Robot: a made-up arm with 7 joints.
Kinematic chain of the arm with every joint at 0, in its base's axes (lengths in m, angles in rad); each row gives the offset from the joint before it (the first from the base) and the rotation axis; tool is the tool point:
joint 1: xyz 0 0 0.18 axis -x
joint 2: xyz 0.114 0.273 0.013 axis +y
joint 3: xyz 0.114 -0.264 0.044 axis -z
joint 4: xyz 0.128 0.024 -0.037 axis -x
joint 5: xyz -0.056 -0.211 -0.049 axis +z
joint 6: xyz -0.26 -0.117 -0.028 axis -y
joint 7: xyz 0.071 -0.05 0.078 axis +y
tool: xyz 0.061 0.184 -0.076
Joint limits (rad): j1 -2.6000..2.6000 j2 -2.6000..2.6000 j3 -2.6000..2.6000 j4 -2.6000..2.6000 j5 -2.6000..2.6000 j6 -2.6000..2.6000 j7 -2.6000..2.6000
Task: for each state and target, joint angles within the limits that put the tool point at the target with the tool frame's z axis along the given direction. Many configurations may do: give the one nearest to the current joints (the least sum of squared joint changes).
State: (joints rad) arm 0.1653 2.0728 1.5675 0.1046 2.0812 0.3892 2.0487
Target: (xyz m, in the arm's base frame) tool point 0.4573 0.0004 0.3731 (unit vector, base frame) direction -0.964 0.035 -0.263
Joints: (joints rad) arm 0.1939 2.3344 1.7362 0.2879 1.8049 0.2017 2.0434
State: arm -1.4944 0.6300 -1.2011 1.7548 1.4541 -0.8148 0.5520
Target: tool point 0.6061 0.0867 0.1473 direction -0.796 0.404 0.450
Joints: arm -1.7754 1.1624 -1.4377 1.4465 1.1808 -1.0370 0.7312
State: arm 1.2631 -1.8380 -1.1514 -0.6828 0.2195 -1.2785 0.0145
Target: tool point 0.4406 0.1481 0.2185 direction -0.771 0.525 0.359
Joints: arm 1.3325 -1.6217 -1.0166 -0.9509 0.9985 -0.8375 -0.5720
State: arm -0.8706 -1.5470 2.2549 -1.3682 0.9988 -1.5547 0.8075
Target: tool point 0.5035 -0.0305 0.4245 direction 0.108 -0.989 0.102
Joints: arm -0.7088 -1.6405 2.1255 -1.1915 0.7951 -1.7657 1.0762
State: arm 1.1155 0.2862 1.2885 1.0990 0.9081 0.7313 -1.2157
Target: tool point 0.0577 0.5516 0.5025 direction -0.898 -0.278 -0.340
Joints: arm 1.0074 -0.3405 1.7105 1.4756 1.3832 1.5369 -1.6024
